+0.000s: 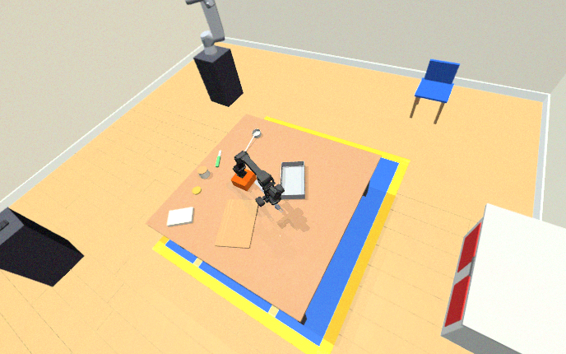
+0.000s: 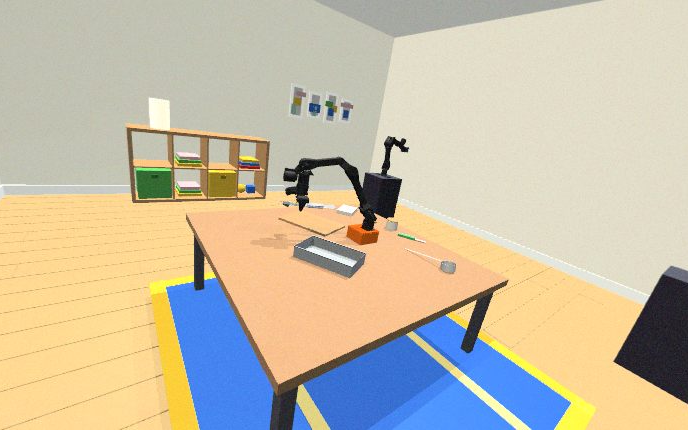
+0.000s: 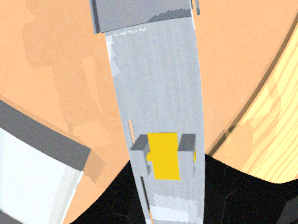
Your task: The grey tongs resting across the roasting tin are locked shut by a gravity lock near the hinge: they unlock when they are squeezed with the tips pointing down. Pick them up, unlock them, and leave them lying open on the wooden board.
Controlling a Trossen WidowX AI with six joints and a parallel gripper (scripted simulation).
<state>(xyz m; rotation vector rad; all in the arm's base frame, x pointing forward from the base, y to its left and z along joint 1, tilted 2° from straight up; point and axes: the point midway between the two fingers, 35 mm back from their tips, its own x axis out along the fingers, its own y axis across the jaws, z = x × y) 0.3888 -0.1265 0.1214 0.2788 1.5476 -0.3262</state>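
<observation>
The wooden board is 19 cm behind my gripper tip, 19 cm to the right of it and 15 cm below it. The rest, counted from my gripper tip: roasting tin (4 cm behind, 29 cm to the left, 13 cm below); then yellow lock piece (2 cm ahead, 1 cm to the right, 4 cm above); then white block (59 cm behind, 36 cm to the right, 14 cm below).
</observation>
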